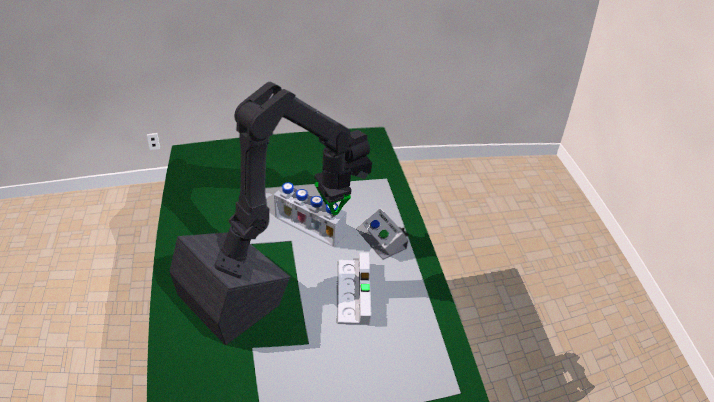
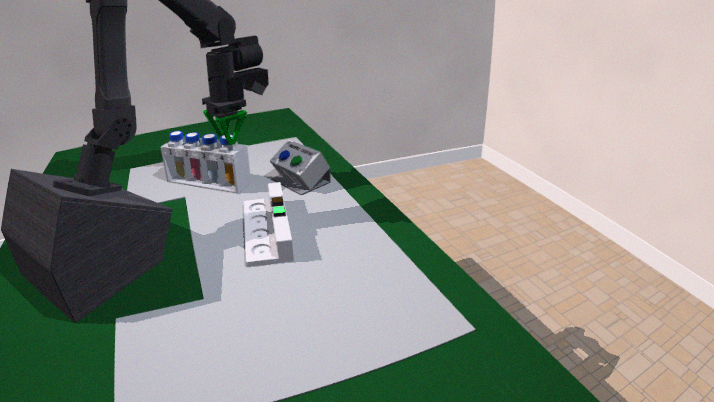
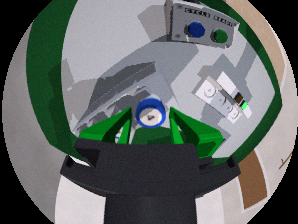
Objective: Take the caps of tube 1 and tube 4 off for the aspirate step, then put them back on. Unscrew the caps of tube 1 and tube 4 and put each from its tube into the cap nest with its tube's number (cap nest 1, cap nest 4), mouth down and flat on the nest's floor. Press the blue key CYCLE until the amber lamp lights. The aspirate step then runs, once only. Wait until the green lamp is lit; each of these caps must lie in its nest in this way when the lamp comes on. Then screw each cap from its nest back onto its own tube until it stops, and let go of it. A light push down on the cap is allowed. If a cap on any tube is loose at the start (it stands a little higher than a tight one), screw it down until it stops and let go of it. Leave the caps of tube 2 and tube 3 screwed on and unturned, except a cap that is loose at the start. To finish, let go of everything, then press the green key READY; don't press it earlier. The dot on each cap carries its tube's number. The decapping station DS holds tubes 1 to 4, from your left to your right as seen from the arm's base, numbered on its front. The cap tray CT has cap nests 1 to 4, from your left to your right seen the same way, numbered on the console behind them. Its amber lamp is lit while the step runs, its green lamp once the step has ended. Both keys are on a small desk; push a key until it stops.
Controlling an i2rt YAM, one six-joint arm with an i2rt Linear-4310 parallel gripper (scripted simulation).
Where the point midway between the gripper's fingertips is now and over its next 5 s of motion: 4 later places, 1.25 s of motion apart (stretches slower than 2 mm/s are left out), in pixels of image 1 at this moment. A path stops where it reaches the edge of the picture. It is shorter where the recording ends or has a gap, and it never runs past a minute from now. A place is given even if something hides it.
My gripper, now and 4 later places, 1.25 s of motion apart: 331,209; 303,185; 301,195; 302,196; 303,183
